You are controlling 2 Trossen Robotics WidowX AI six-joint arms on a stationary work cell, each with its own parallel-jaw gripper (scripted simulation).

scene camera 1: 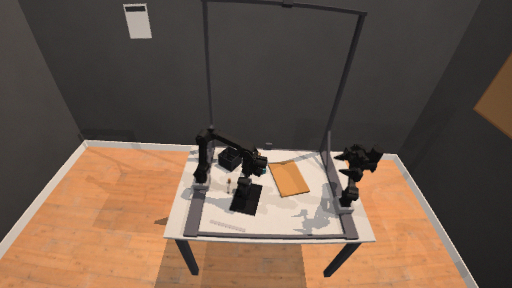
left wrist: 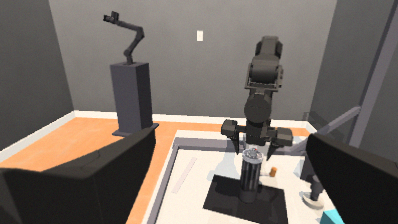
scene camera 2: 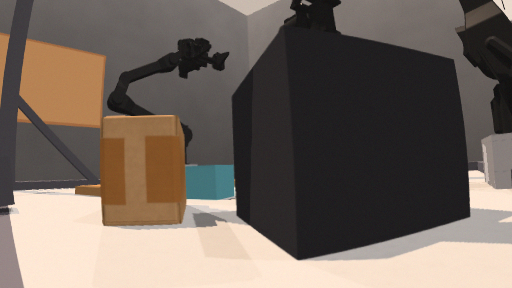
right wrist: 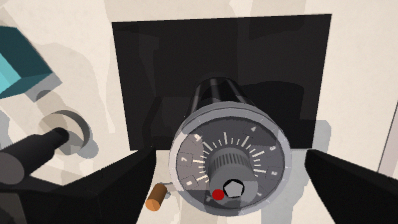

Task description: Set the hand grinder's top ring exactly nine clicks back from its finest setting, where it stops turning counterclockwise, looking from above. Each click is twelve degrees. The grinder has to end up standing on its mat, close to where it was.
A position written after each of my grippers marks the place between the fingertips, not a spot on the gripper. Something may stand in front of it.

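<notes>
There is a black box (scene camera 2: 340, 142) here, and a teal block (scene camera 2: 207, 182), and I also see an orange board (scene camera 1: 289, 181). A black mat (right wrist: 278, 61) is part of the scene too, though scene camera 2 does not show the mat, hidden by the black box. The hand grinder (right wrist: 232, 183) is visible to me, and the left wrist view gives me the grinder (left wrist: 250, 173) again; scene camera 2 misses the grinder, which is hidden by the black box. As for my own grippers, I see my left gripper (scene camera 2: 220, 49) and my right gripper (right wrist: 229, 155). The left wrist view has both in it, my left gripper (left wrist: 229, 138) and my right gripper (left wrist: 252, 157).
</notes>
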